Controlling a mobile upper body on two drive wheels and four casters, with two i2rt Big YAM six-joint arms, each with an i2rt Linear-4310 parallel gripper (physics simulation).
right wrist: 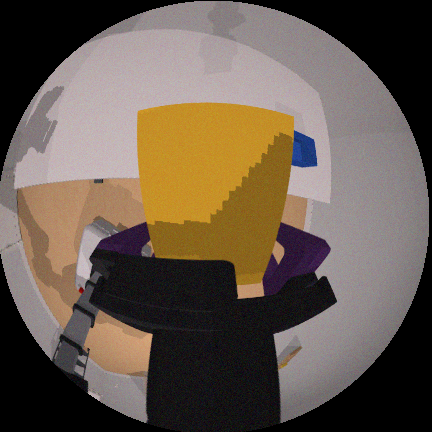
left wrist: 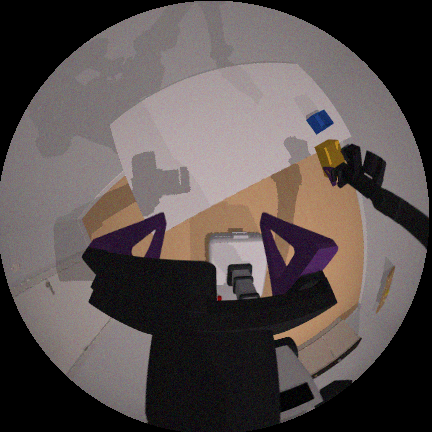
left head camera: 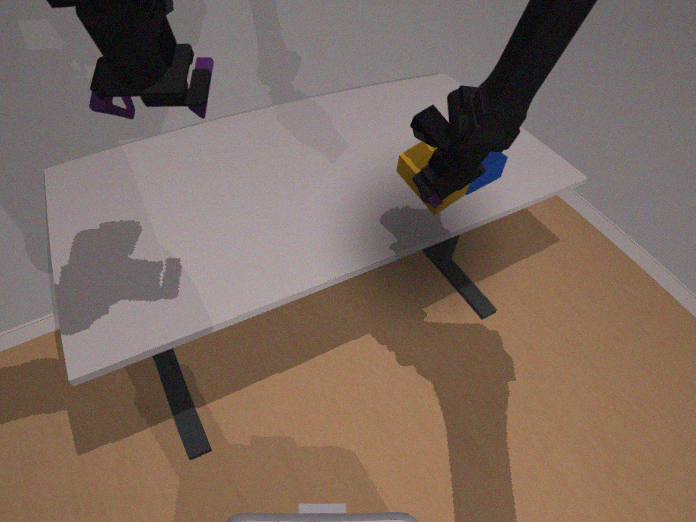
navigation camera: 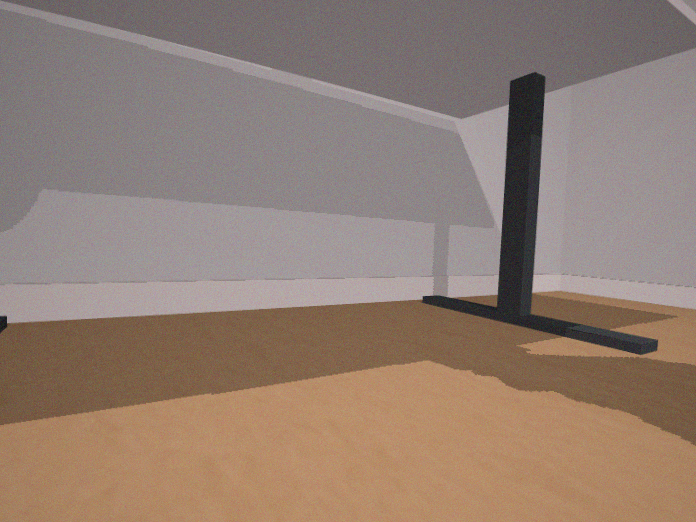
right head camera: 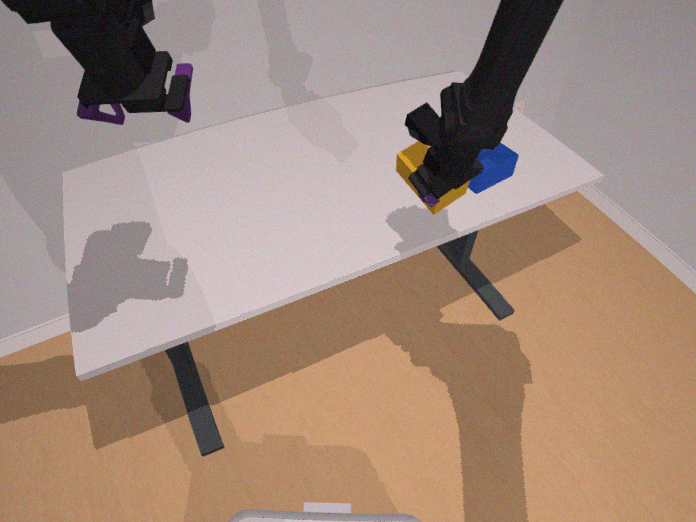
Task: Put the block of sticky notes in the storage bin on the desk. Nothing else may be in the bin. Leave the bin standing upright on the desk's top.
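Places are measured from the left arm's base along level axes (x ahead, y left, z up), in millimetres.
Where they show: left gripper, between the fingertips: (left wrist: 212,217) (left head camera: 168,114) (right head camera: 155,119); right gripper, between the fingertips: (right wrist: 212,216) (left head camera: 438,188) (right head camera: 438,187).
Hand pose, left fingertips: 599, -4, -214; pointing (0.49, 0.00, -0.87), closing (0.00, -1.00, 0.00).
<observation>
Each offset is from my left fingertips to the top centre of the thing, as dx, dy, dz. "spot": to the spot under its first point. Level surfaces: height alone.
The yellow block of sticky notes (left head camera: 413,159) (right head camera: 412,158) (left wrist: 329,152) (right wrist: 200,165) is held in the air, left of the blue storage bin {+526, -642, -401} (left head camera: 494,168) (right head camera: 497,168) (left wrist: 320,121) (right wrist: 305,152) in the head views. The bin stands on the desk near its right end and looks upright; the arm hides part of it in the head views, the block in the right wrist view. Its inside shows only partly. My right gripper (left head camera: 451,182) (right wrist: 212,216) is shut on the block. My left gripper (left head camera: 167,113) (right head camera: 155,119) (left wrist: 212,217) is open and empty, beyond the desk's far left edge in the head views.
The white desk {dz -476} (left head camera: 252,196) (right head camera: 252,196) (left wrist: 215,125) (right wrist: 100,125) stands on dark legs {spot: +811, -745, -838} (navigation camera: 520,196) against a grey wall. Shadows of both arms fall on its top. The wood floor {dz -1196} (left head camera: 314,393) (navigation camera: 337,449) lies in front. My pale base (left wrist: 240,250) shows in the left wrist view.
</observation>
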